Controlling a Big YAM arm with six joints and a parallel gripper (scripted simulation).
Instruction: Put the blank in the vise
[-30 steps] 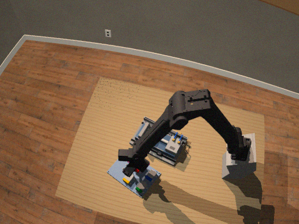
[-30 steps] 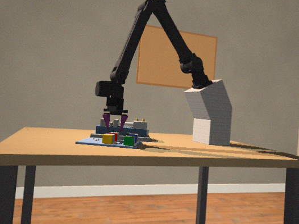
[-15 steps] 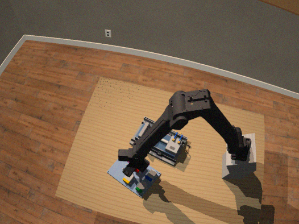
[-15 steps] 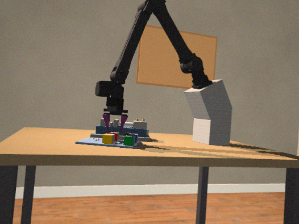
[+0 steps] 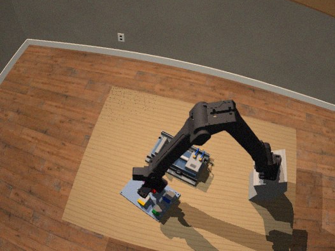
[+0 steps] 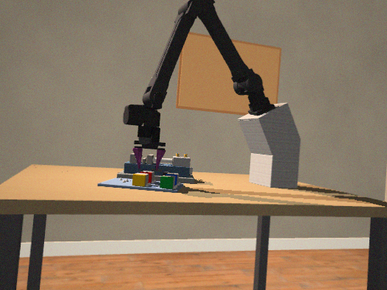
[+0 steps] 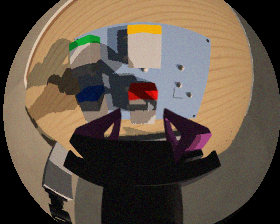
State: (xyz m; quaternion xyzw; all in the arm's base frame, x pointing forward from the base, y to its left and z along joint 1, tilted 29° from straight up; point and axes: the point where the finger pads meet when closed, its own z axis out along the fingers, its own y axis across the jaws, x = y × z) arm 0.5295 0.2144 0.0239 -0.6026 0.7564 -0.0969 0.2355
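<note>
Right now the red-ended blank is 4 cm below my hand. Round my hand: blue-ended blank 9 cm behind, 1 cm to the left, 4 cm below; then light blue plate 1 cm ahead, 4 cm to the left, 6 cm below; then yellow-ended blank 2 cm ahead, 9 cm to the left, 4 cm below.
</note>
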